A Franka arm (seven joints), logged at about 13 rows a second.
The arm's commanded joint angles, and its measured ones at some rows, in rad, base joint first. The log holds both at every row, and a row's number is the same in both.
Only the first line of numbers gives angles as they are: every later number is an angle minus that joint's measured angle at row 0.
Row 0, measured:
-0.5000 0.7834 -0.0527 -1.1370 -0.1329 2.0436 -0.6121
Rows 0 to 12, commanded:
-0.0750 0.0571 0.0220 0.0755 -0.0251 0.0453 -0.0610
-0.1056 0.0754 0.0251 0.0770 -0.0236 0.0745 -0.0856
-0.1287 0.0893 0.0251 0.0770 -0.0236 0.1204 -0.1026
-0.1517 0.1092 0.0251 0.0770 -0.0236 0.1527 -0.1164
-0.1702 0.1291 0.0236 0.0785 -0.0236 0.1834 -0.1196
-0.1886 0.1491 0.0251 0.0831 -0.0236 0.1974 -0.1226
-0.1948 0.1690 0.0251 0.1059 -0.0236 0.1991 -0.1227
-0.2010 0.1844 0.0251 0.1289 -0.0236 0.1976 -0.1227
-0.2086 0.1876 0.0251 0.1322 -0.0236 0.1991 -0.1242
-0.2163 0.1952 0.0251 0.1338 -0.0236 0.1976 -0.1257
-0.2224 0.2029 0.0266 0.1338 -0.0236 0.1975 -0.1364
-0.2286 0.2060 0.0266 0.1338 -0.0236 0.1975 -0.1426
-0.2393 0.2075 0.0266 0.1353 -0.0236 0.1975 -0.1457
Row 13, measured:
-0.2110 0.1825 0.0069 0.0853 0.0000 0.2104 -0.1315
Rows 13 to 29, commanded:
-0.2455 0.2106 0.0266 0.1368 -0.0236 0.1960 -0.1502
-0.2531 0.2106 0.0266 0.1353 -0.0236 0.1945 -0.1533
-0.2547 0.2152 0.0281 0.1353 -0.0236 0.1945 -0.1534
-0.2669 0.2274 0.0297 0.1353 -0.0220 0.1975 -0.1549
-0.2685 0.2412 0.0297 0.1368 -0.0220 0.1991 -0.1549
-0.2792 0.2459 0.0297 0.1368 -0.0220 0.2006 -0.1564
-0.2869 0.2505 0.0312 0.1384 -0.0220 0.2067 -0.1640
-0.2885 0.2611 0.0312 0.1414 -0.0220 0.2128 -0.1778
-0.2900 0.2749 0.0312 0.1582 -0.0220 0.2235 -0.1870
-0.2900 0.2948 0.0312 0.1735 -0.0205 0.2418 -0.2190
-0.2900 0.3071 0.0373 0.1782 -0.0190 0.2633 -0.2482
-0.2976 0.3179 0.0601 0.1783 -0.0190 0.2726 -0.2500
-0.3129 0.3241 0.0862 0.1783 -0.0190 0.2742 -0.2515
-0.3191 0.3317 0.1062 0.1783 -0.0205 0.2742 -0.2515
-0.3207 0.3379 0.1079 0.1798 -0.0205 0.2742 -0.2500
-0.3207 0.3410 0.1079 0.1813 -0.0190 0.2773 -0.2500
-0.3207 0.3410 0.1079 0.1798 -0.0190 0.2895 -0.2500
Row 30, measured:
-0.3022 0.3173 0.0842 0.1302 0.0000 0.2809 -0.2409
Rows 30 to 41, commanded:
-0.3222 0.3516 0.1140 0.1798 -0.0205 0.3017 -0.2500
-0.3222 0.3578 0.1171 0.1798 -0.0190 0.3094 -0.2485
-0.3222 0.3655 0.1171 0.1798 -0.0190 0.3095 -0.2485
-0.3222 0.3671 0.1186 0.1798 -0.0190 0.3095 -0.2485
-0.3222 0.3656 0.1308 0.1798 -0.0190 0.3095 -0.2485
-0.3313 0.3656 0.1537 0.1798 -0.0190 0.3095 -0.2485
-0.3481 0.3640 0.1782 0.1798 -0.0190 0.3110 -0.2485
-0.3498 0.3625 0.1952 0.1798 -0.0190 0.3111 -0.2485
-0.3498 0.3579 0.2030 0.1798 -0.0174 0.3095 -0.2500
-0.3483 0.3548 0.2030 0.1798 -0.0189 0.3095 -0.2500
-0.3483 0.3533 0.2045 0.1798 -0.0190 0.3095 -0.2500
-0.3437 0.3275 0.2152 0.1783 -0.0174 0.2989 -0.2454
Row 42, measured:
-0.3347 0.3441 0.1859 0.1583 0.0000 0.3132 -0.2444
